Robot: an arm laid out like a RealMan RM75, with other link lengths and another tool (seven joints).
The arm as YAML. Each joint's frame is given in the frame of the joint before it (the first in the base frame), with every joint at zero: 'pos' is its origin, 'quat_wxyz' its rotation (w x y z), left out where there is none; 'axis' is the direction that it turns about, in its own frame. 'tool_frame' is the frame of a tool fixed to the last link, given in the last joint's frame.
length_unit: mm
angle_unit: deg
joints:
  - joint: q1
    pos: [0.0, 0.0, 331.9]
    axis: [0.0, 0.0, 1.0]
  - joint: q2
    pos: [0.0, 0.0, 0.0]
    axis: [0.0, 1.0, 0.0]
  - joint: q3
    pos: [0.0, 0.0, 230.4]
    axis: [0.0, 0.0, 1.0]
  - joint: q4
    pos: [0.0, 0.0, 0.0]
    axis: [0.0, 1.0, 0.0]
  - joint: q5
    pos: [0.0, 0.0, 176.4]
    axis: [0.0, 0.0, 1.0]
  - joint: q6
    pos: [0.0, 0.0, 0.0]
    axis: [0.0, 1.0, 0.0]
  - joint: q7
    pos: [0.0, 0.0, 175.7]
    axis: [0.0, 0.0, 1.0]
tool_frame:
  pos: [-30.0, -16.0, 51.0]
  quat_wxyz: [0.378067, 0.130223, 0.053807, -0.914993]
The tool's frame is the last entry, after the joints.
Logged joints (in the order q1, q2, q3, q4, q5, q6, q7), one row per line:
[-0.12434 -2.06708 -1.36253 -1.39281 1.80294 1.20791 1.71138]
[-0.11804 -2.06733 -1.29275 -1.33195 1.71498 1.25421 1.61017]
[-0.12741 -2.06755 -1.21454 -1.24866 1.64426 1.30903 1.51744]
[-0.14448 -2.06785 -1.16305 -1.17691 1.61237 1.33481 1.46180]
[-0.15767 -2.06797 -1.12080 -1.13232 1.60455 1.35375 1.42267]
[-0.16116 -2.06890 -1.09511 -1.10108 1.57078 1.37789 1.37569]
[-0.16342 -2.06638 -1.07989 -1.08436 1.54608 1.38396 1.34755]
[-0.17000 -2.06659 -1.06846 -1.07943 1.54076 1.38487 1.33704]
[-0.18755 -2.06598 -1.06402 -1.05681 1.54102 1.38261 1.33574]
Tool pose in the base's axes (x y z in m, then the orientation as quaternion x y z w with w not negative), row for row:
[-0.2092 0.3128 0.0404 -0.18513 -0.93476 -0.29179 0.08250]
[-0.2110 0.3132 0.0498 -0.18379 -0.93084 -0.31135 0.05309]
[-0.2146 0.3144 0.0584 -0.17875 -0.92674 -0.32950 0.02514]
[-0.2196 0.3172 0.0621 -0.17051 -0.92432 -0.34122 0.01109]
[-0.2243 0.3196 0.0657 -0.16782 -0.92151 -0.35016 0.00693]
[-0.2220 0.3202 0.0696 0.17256 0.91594 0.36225 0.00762]
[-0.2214 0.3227 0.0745 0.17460 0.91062 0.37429 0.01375]
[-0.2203 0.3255 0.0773 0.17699 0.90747 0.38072 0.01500]
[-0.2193 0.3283 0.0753 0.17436 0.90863 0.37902 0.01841]
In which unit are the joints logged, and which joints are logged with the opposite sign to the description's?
The joints are logged in radians. Opposite sign: q3, q4, q7.
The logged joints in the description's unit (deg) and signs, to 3 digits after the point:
[-7.124 -118.435 78.067 79.802 103.301 69.208 -98.055]
[-6.763 -118.449 74.069 76.315 98.261 71.861 -92.256]
[-7.300 -118.462 69.588 71.543 94.209 75.002 -86.943]
[-8.278 -118.479 66.638 67.432 92.382 76.479 -83.755]
[-9.034 -118.486 64.217 64.877 91.934 77.564 -81.513]
[-9.234 -118.539 62.745 63.087 89.999 78.947 -78.821]
[-9.363 -118.395 61.873 62.129 88.584 79.295 -77.209]
[-9.740 -118.407 61.218 61.847 88.279 79.347 -76.607]
[-10.746 -118.372 60.964 60.551 88.294 79.218 -76.532]

